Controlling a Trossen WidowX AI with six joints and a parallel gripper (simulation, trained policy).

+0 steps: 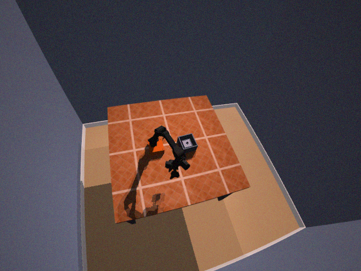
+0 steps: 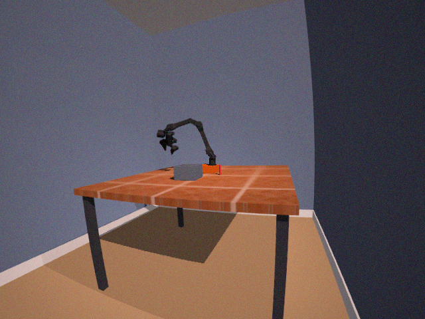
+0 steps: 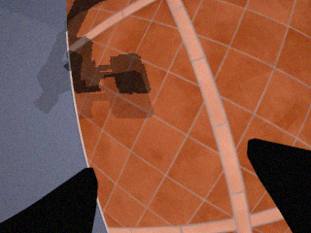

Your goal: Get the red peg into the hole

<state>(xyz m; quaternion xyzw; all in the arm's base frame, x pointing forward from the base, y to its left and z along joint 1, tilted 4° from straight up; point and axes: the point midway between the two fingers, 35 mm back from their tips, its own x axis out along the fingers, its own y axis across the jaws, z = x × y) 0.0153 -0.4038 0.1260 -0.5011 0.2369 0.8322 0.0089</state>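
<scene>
The red peg lies 50 cm to the left of my gripper tip, 19 cm ahead of it and 14 cm below it. Also, from my gripper tip: pale plate (33 cm ahead, 29 cm to the left, 14 cm below); grey box (33 cm ahead, 29 cm to the left, 16 cm below).
</scene>
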